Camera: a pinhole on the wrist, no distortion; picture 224 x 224 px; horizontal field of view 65.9 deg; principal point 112.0 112.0 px. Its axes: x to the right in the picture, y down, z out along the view. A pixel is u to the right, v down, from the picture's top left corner.
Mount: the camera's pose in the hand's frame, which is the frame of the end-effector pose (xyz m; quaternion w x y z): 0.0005 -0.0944 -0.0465 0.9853 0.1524 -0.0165 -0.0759
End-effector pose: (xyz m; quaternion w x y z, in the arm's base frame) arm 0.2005 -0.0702 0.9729 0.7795 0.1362 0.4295 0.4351
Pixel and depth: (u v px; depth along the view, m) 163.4 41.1 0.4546
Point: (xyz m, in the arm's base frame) 0.7218 -0.2007 0.8748
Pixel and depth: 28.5 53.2 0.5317
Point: 0.6554 -0.4750 1.1578
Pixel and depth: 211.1 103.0 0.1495
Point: 0.3836 -0.0879 0.8937
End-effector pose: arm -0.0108 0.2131 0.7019 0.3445 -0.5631 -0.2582 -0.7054
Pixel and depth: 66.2 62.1 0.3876
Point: -0.0480 0.6453 0.6411
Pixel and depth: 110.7 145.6 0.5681
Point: 0.1940 0.7143 0.8097
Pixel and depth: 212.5 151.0 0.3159
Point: 0.0218 0.4822 0.9400
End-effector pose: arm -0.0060 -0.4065 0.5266 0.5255 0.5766 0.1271 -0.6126
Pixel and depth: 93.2 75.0 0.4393
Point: -0.4632 -0.4985 0.5637
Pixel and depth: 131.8 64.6 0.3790
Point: -0.4134 -0.4966 0.4659
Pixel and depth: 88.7 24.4 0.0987
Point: -0.1635 -0.3483 0.4817
